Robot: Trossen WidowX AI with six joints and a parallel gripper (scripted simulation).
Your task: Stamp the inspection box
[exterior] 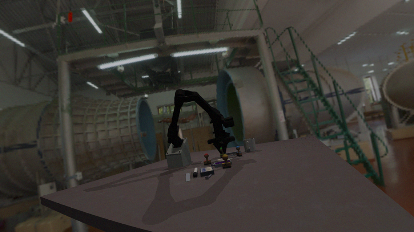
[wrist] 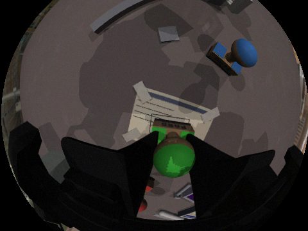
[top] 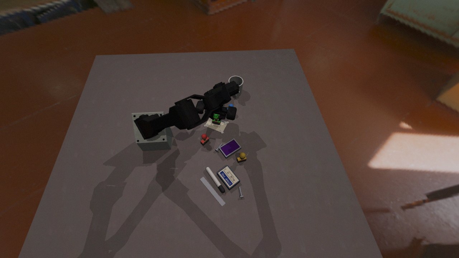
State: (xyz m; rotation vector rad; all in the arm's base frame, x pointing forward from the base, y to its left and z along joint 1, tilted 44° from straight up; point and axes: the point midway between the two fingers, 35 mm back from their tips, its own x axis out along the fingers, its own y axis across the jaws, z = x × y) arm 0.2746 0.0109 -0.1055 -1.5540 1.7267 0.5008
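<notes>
The white card lies 40 mm below my gripper tip. Round my gripper tip: red stamp 60 mm behind, 100 mm to the right, 20 mm below; blue stamp 80 mm ahead, 70 mm to the left, 20 mm below; green-knobbed stamp right at my gripper tip.
</notes>
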